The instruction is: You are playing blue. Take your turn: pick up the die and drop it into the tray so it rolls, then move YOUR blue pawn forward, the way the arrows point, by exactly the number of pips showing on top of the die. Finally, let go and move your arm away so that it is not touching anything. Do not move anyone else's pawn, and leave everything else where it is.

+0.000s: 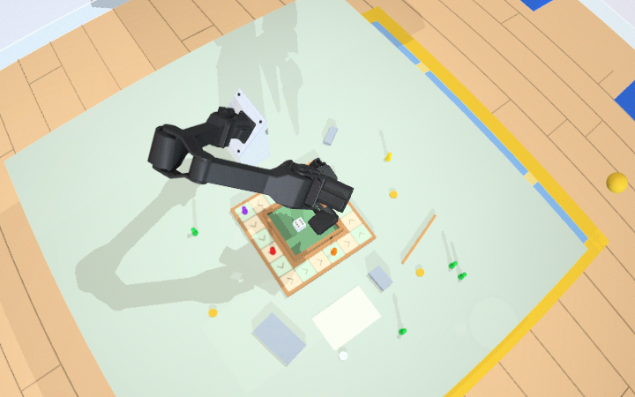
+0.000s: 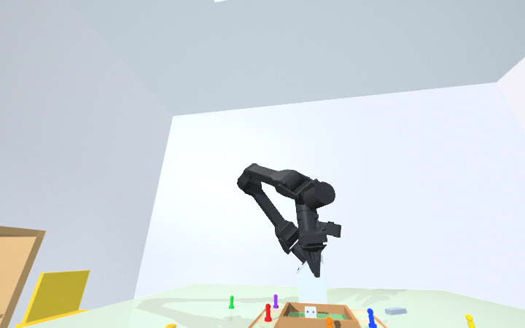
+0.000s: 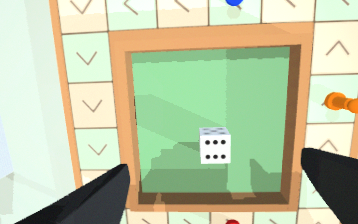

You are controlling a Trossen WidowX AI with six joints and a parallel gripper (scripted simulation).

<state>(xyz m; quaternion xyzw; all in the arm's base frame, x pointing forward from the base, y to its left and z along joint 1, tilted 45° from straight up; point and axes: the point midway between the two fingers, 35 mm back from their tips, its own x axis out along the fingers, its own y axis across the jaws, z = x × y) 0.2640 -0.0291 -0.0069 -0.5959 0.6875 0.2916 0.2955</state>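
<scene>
Now: gripper tip 100 mm to the right of the blue pawn, 80 mm above it and 40 mm short of it. The rest, counted from my gripper tip: white die: 80 mm below, 20 mm to the right, 10 mm ahead; then red pawn: 120 mm to the right, 80 mm below, 20 mm ahead; then orange pawn: 120 mm ahead, 80 mm below.
</scene>
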